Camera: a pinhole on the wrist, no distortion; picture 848 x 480 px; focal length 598.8 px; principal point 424.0 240.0 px. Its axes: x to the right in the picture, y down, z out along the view. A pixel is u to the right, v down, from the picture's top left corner.
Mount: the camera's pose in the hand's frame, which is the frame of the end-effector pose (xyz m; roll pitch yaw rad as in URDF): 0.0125 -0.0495 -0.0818 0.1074 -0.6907 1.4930
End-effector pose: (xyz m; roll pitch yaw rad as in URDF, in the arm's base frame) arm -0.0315 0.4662 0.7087 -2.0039 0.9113 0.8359
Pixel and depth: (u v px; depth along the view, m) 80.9 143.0 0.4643
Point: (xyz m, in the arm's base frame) 0.0144 0.9954 0.9126
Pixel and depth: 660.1 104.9 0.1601
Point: -0.0586 0.6069 0.6977
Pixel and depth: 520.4 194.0 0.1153
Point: -0.0169 0.5746 0.7418
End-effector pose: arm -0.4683 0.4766 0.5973 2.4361 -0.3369 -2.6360
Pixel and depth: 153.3 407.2 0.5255
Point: -0.3655 0.1749 0.0809
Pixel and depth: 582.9 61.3 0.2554
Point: -0.6081 0.3704 0.4255
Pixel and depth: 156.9 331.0 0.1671
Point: -0.4238 0.3161 0.4635
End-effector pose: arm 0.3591 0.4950 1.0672 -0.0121 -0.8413 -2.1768
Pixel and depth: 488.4 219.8 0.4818
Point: 0.2153 0.8392 1.3268
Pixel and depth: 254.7 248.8 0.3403
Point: 0.1237 0.7517 1.1646
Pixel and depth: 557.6 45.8 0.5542
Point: 0.1944 0.7942 1.5130
